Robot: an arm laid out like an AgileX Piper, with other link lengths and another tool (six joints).
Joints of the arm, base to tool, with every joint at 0 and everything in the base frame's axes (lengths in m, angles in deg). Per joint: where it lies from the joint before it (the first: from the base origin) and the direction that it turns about. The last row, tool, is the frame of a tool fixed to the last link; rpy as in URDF.
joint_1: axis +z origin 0 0 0.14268
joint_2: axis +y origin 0 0 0
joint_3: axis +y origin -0.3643 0 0.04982
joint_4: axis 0.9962 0 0.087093 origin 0.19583 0 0.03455
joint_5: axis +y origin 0 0 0
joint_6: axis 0.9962 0 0.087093 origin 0.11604 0 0.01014
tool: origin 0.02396 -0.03 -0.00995 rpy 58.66 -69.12 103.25
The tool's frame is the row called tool.
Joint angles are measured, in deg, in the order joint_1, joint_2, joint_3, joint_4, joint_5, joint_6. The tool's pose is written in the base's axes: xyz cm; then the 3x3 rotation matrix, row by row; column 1 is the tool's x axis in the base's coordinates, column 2 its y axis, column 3 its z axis. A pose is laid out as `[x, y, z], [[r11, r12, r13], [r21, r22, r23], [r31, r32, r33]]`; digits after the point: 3 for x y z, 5 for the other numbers.
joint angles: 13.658, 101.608, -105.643, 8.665, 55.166, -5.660
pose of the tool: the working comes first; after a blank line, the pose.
Where each joint sits with the arm in this pose, in the base's axes (m; each line is computed from the numbers above, not from the rounded line before):
joint_1: 0.0000 0.0000 0.1427
joint_2: 0.0000 0.0000 0.1427
joint_3: 0.1187 0.0288 0.4895
joint_4: 0.3061 0.0744 0.5377
joint_5: 0.3061 0.0744 0.5377
joint_6: 0.3810 0.1074 0.4548
the tool: 0.3972 0.0835 0.4277

[39.723, 8.350, 42.769], [[0.53682, 0.33210, 0.77559], [0.49615, -0.86778, 0.02817], [0.68239, 0.36969, -0.63061]]
